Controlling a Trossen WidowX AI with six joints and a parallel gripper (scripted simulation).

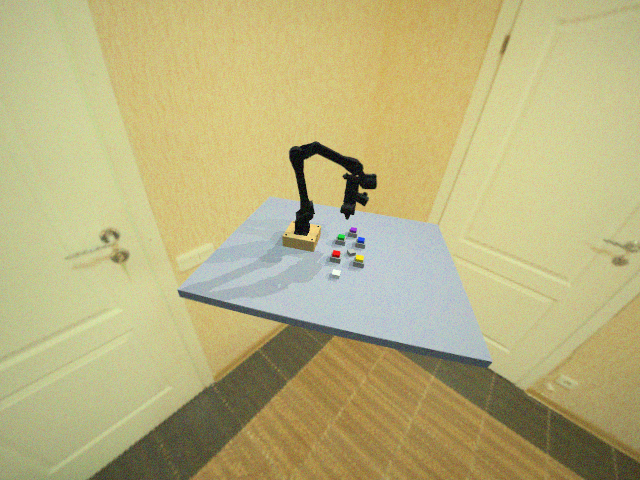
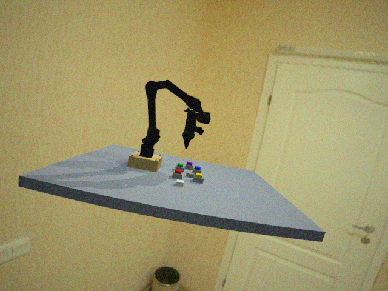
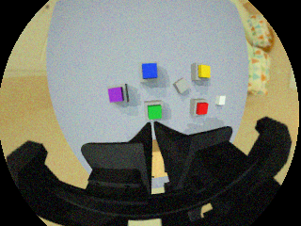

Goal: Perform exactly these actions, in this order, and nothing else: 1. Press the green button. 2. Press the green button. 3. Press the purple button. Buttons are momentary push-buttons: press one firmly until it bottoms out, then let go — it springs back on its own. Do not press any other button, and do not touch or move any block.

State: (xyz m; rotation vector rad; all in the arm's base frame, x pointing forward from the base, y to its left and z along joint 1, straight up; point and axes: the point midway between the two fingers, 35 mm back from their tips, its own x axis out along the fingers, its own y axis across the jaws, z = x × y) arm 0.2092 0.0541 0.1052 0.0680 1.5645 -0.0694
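Now: the purple button 4 cm ahead of my gripper tip, 7 cm to the left of it and 10 cm below it. Also, from my gripper tip: blue button (8 cm ahead, 2 cm to the right, 10 cm below); then grey block (4 cm ahead, 10 cm to the right, 12 cm below); then green button (2 cm behind, 2 cm to the right, 10 cm below).
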